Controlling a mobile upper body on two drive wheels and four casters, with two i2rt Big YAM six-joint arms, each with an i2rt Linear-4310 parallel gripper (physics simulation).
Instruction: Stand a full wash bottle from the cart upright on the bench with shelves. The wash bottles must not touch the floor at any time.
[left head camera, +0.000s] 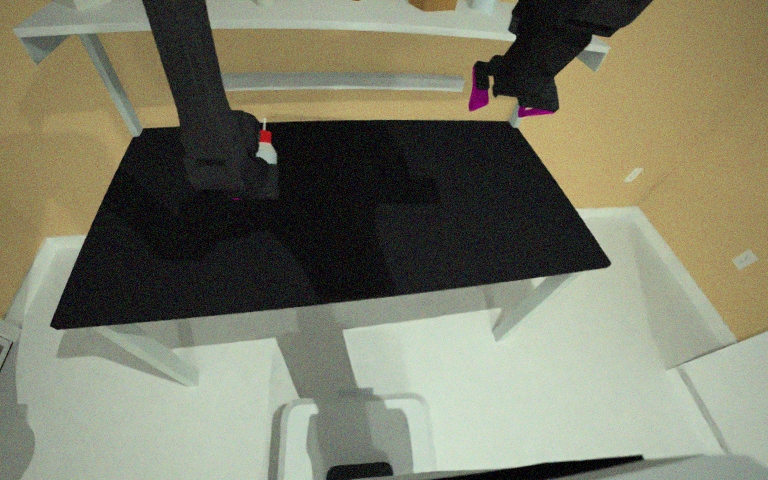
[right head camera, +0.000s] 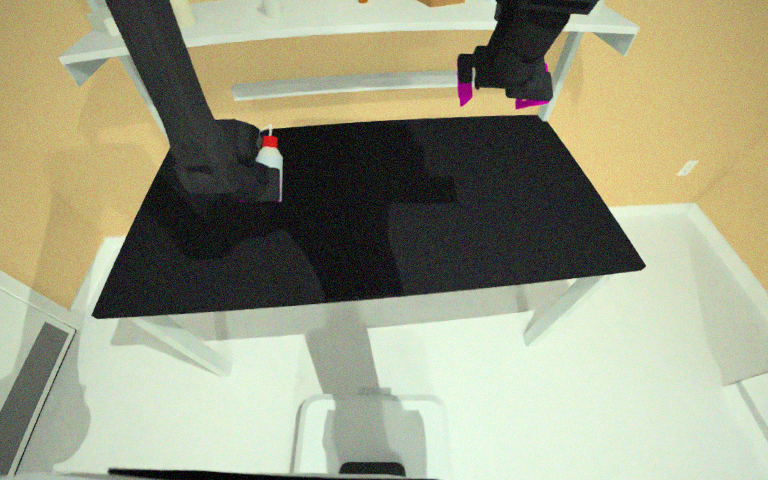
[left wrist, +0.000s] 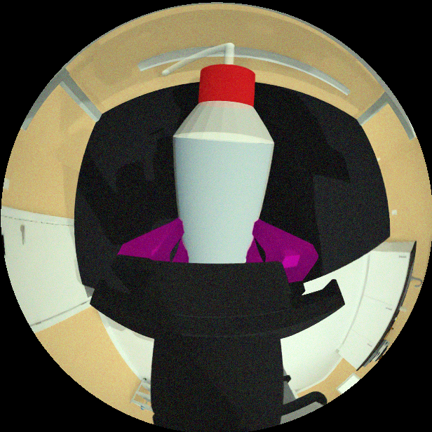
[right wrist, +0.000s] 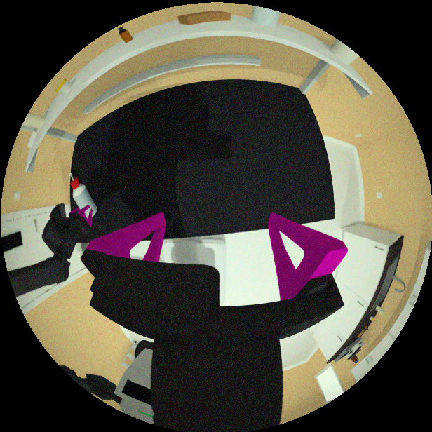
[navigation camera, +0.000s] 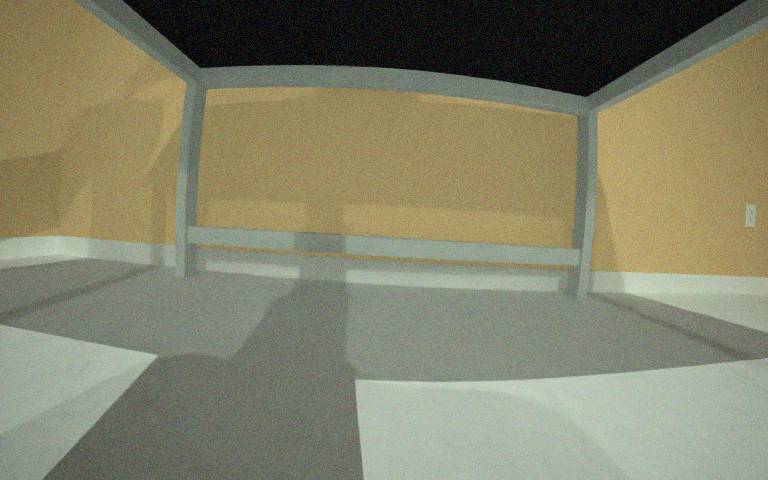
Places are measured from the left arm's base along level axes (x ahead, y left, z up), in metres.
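Pixels of known places: left gripper, fingertip midpoint: (right head camera: 270, 188); right gripper, fingertip midpoint: (left head camera: 494, 110) (right head camera: 488, 104).
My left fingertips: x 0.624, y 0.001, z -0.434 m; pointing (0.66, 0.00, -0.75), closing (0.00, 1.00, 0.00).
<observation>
Behind a point stands the place of what it marks.
The wash bottle (left head camera: 266, 152) @(z -0.362, x 0.647, y -0.016 m) (right head camera: 270, 155) @(z -0.359, x 0.649, y -0.015 m) (left wrist: 222, 180) (right wrist: 83, 197) has a red cap, a bent white spout and a pale blue-white body. My left gripper (left wrist: 217, 217) is shut on its lower body. In the head views the arm covers most of the grip, and the bottle is over the left part of the black bench top (left head camera: 481, 237) @(z -0.648, x 0.646, y -0.589 m) (right head camera: 509, 237) @(z -0.648, x 0.645, y -0.622 m) (right wrist: 260, 190). In the right wrist view the bottle leans a little. Whether its base touches the bench is hidden. My right gripper (left head camera: 504, 110) @(z -0.212, x 0.601, y -0.442 m) (right head camera: 489, 103) @(z -0.212, x 0.601, y -0.442 m) (right wrist: 216, 217) is open and empty, above the bench's back right.
A white shelf (left head camera: 339, 19) (right head camera: 339, 22) (right wrist: 150, 42) runs above the back of the bench. It bears a brown box (right wrist: 205, 18), a small brown bottle (right wrist: 125, 35) and other items. Bench legs (navigation camera: 189, 181) @(z -1.077, x 1.076, y 0.508 m) (navigation camera: 583, 198) @(z -1.047, x 1.222, y -0.868 m) and a low crossbar (navigation camera: 385, 247) @(z -1.261, x 1.143, y -0.174 m) show in the navigation view.
</observation>
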